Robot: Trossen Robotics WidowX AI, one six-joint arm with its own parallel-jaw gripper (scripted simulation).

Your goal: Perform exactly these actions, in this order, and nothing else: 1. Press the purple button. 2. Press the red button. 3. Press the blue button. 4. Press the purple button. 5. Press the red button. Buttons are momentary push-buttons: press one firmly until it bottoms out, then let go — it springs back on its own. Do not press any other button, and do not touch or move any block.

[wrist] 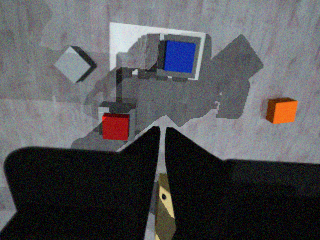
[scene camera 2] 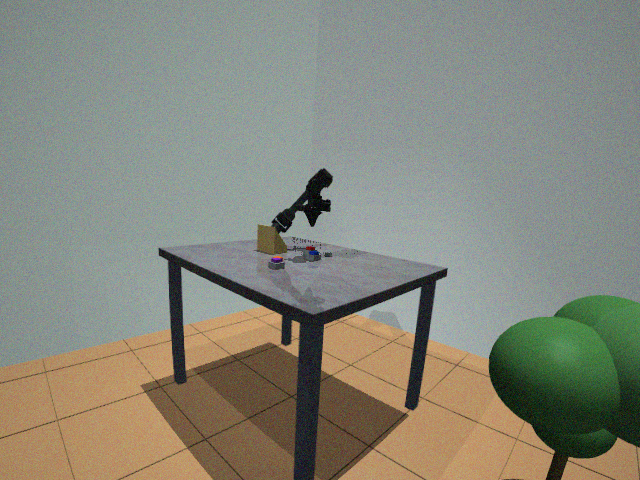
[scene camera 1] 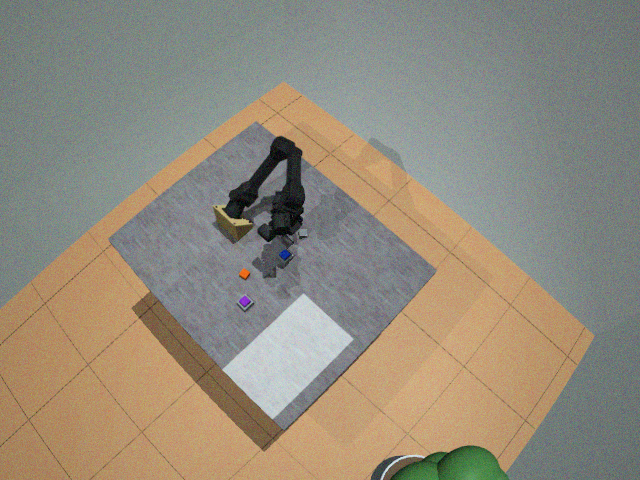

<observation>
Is the gripper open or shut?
Shut.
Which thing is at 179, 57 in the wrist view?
A blue button.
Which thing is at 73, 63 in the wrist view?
A small grey block.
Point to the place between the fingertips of the gripper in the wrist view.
162, 133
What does the gripper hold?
Nothing.
</observation>
